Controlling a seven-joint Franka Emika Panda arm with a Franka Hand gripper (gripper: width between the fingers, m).
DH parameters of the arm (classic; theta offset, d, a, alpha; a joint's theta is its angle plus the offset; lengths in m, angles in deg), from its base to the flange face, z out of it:
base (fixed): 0 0 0 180
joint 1: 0 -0.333 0 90
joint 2: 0 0 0 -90
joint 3: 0 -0.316 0.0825 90
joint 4: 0 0 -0.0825 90
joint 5: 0 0.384 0 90
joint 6: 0 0 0.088 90
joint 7: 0 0.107 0 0
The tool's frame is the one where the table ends.
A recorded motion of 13 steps. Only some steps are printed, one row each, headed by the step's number.
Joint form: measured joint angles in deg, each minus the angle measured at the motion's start. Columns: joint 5, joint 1, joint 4, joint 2, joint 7, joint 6, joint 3.
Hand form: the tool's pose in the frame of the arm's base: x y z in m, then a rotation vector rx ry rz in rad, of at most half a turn. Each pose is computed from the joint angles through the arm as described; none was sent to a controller.
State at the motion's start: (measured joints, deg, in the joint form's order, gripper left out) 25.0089 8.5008 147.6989 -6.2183 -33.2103 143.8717 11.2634
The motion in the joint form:
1: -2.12 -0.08 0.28 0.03 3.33 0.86 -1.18
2: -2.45 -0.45 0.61 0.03 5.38 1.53 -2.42
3: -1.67 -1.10 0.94 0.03 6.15 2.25 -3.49
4: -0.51 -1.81 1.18 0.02 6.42 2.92 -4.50
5: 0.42 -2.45 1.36 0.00 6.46 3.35 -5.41
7: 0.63 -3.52 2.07 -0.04 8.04 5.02 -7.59
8: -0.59 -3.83 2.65 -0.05 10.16 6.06 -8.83
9: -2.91 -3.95 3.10 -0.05 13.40 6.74 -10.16
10: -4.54 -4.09 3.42 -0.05 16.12 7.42 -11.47
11: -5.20 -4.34 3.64 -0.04 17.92 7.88 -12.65
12: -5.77 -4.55 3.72 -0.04 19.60 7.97 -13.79
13: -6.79 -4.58 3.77 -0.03 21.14 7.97 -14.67
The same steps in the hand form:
1: 0.4192 -0.1433 0.3017 -2.9132 0.1797 -0.2153
2: 0.4220 -0.1319 0.3006 -2.9188 0.1875 -0.2099
3: 0.4246 -0.1198 0.2996 -2.9155 0.1826 -0.2142
4: 0.4273 -0.1079 0.2991 -2.9090 0.1725 -0.2227
5: 0.4294 -0.0969 0.2987 -2.9038 0.1554 -0.2274
7: 0.4321 -0.0741 0.2968 -2.9125 0.1254 -0.2352
8: 0.4319 -0.0629 0.2948 -2.9287 0.1191 -0.2313
9: 0.4319 -0.0518 0.2931 -2.9513 0.1183 -0.2185
10: 0.4323 -0.0408 0.2922 -2.9675 0.1183 -0.2142
11: 0.4326 -0.0303 0.2915 -2.9744 0.1151 -0.2117
12: 0.4329 -0.0200 0.2912 -2.9790 0.1114 -0.2049
13: 0.4329 -0.0128 0.2908 -2.9877 0.1054 -0.1975

